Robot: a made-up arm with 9 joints. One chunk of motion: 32 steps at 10 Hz.
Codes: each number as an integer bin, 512 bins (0 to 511) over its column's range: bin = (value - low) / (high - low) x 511, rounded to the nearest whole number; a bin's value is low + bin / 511 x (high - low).
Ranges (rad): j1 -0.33..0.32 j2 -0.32..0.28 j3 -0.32..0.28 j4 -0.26..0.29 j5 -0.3..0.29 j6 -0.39..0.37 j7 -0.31..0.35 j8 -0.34..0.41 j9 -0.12..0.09
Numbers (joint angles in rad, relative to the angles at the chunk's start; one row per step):
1: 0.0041 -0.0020 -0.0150 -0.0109 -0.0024 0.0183 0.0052 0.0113 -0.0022
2: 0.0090 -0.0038 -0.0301 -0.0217 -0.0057 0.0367 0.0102 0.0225 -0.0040
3: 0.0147 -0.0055 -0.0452 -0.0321 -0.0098 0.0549 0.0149 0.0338 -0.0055
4: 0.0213 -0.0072 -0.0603 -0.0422 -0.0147 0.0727 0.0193 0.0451 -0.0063
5: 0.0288 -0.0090 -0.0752 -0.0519 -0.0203 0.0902 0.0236 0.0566 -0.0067
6: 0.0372 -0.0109 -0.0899 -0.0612 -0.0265 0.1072 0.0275 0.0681 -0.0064
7: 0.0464 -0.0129 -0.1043 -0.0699 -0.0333 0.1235 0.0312 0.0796 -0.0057
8: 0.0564 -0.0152 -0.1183 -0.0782 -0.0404 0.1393 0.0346 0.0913 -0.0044
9: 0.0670 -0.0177 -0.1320 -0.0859 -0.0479 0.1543 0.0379 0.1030 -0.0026
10: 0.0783 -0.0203 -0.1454 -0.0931 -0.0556 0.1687 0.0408 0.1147 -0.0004
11: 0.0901 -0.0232 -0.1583 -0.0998 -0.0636 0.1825 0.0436 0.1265 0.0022
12: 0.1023 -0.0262 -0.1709 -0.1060 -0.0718 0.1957 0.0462 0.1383 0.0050
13: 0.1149 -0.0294 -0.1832 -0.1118 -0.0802 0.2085 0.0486 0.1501 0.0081
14: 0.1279 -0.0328 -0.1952 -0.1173 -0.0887 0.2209 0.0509 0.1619 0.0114
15: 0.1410 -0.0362 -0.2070 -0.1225 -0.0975 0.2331 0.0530 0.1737 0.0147
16: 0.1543 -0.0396 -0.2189 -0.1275 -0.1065 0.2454 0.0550 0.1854 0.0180
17: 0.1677 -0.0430 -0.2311 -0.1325 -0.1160 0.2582 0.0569 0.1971 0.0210
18: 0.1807 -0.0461 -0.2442 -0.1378 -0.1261 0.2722 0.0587 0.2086 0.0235
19: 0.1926 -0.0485 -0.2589 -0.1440 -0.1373 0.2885 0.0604 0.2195 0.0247
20: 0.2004 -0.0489 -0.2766 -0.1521 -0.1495 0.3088 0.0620 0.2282 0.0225
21: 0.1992 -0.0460 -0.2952 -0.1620 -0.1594 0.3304 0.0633 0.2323 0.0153
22: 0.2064 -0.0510 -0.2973 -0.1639 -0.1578 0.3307 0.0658 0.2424 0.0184
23: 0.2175 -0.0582 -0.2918 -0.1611 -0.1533 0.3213 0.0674 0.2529 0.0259
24: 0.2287 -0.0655 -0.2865 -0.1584 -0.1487 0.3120 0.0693 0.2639 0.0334
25: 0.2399 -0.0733 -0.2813 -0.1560 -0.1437 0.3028 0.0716 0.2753 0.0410
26: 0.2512 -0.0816 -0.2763 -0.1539 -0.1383 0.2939 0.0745 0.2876 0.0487
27: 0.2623 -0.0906 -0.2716 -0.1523 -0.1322 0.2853 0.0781 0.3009 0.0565
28: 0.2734 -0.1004 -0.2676 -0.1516 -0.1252 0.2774 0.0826 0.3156 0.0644
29: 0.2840 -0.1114 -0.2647 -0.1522 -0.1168 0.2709 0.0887 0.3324 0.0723
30: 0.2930 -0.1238 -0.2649 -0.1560 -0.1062 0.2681 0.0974 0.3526 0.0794
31: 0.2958 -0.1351 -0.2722 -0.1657 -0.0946 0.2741 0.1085 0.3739 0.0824
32: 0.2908 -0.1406 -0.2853 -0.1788 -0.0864 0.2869 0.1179 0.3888 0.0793
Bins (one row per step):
1: 263 271 260 231 258 275 244 239 287
2: 267 269 247 221 255 287 248 247 282
3: 271 268 234 212 251 299 252 255 279
4: 276 266 221 202 247 311 255 262 277
5: 282 265 208 193 242 323 258 270 276
6: 289 263 196 185 237 334 261 278 276
7: 296 262 184 177 231 345 264 286 278
8: 304 260 172 169 225 356 267 294 281
9: 312 257 160 162 218 366 269 302 286
10: 321 255 149 155 212 376 272 310 291
11: 330 253 138 149 205 385 274 318 297
12: 340 250 127 143 198 394 276 326 304
13: 350 247 117 138 190 402 278 334 312
14: 360 245 106 133 183 411 279 342 320
15: 370 242 96 128 175 419 281 350 328
16: 381 239 86 123 168 427 283 358 336
17: 391 236 76 118 159 436 284 366 343
18: 401 233 65 114 151 445 285 374 349
19: 411 231 52 108 141 456 287 381 352
20: 417 231 37 100 130 470 288 387 347
21: 416 233 21 91 122 484 289 390 329
22: 422 229 19 89 123 485 291 397 337
23: 430 223 24 92 127 478 292 404 355
24: 439 217 29 94 131 472 294 411 373
25: 448 210 33 97 135 466 295 419 392
26: 457 203 37 99 140 460 298 428 411
27: 466 195 41 100 145 454 300 437 429
28: 474 187 45 101 151 449 304 447 449
29: 483 178 47 100 159 444 309 458 468
30: 490 167 47 97 168 442 315 472 485
31: 492 157 41 88 178 447 324 486 493
32: 488 153 30 75 185 455 331 497 485

